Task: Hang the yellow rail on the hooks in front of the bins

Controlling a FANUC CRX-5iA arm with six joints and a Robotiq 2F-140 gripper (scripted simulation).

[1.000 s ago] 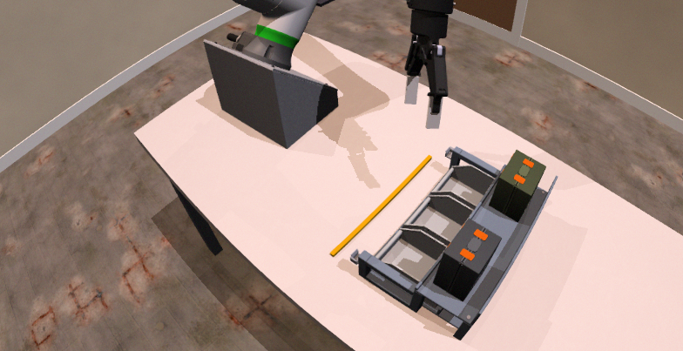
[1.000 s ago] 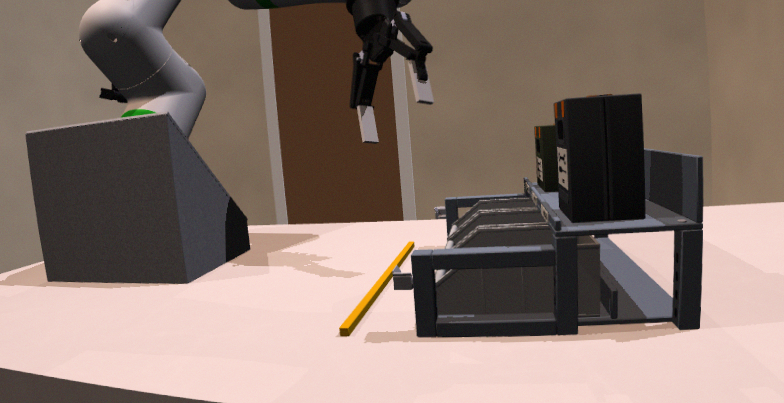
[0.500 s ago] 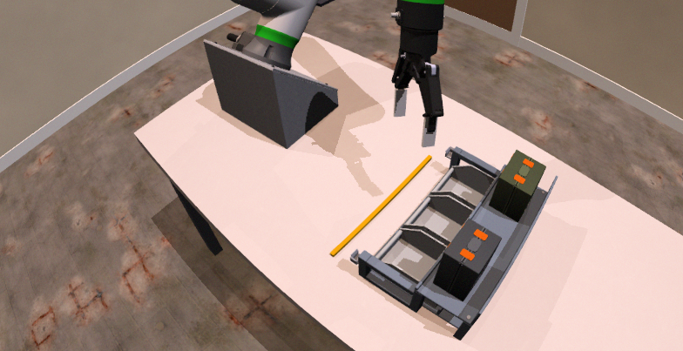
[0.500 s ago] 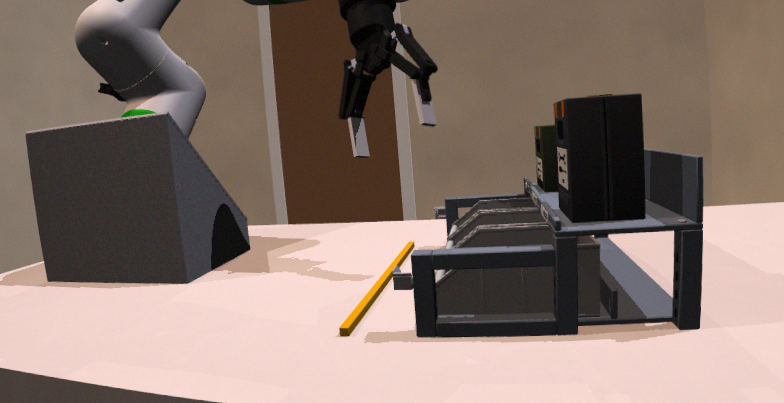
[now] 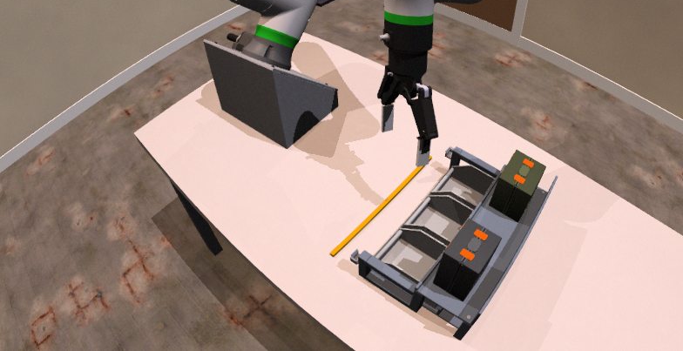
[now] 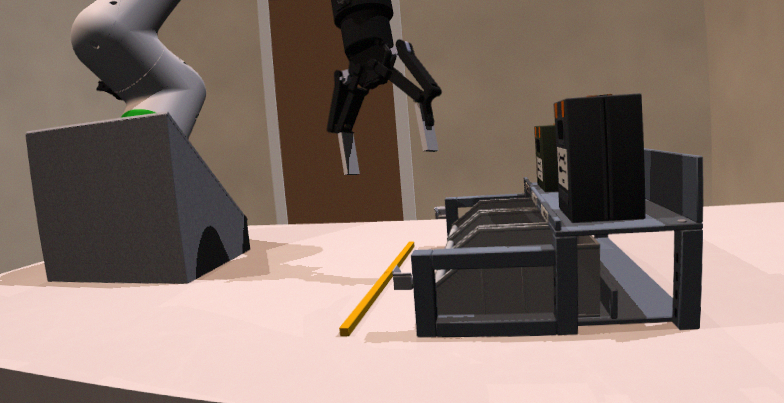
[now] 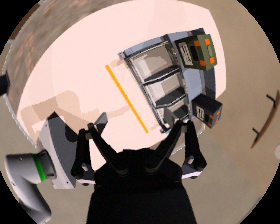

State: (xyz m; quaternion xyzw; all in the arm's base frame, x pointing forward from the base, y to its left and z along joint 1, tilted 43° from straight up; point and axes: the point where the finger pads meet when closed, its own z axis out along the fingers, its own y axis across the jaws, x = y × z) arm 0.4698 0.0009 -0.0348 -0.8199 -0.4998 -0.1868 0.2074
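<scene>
Now: the yellow rail 16 cm below my hand and 5 cm to the right of it.
</scene>
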